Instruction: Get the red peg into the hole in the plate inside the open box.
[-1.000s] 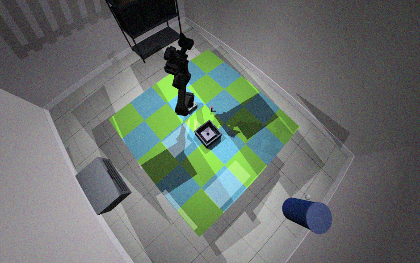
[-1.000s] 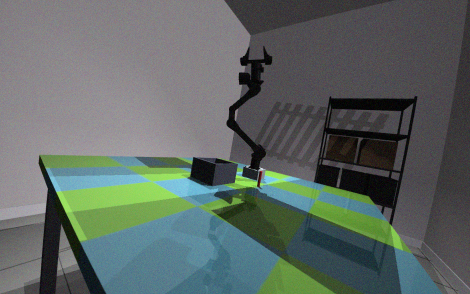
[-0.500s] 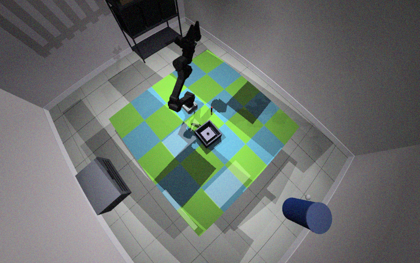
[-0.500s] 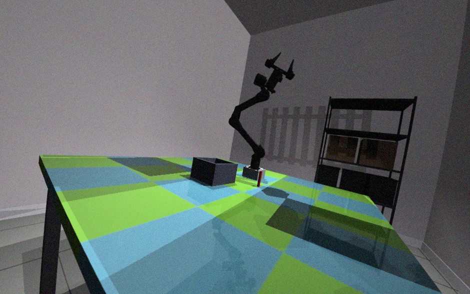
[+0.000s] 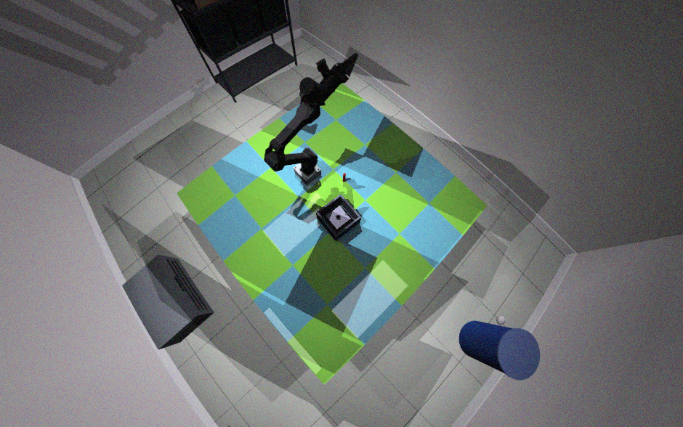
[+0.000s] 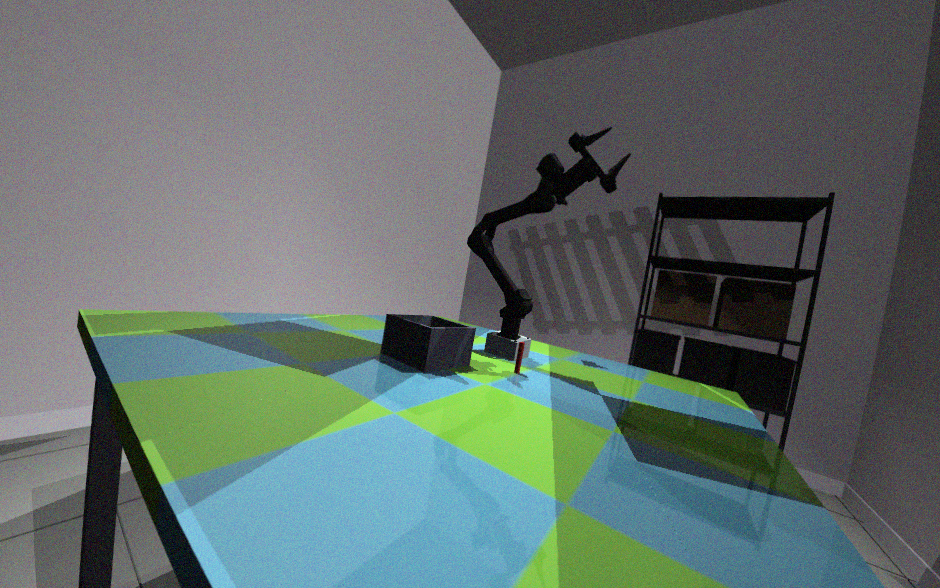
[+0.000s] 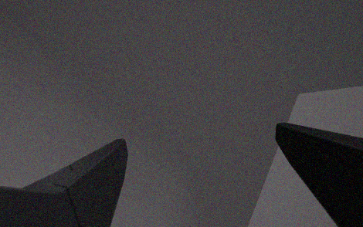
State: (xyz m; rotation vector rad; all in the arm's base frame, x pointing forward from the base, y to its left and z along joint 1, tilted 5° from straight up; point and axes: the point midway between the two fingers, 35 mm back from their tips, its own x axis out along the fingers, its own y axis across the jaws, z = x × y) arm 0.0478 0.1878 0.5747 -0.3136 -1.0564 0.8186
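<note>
My gripper tip is 600 mm above the red peg, 150 mm to the left of it and 90 mm short of it. The rest, counted from my gripper tip: grey plate (600 mm below, 350 mm to the right, 200 mm ahead); then dark box (620 mm below, 350 mm to the right, 200 mm ahead).
</note>
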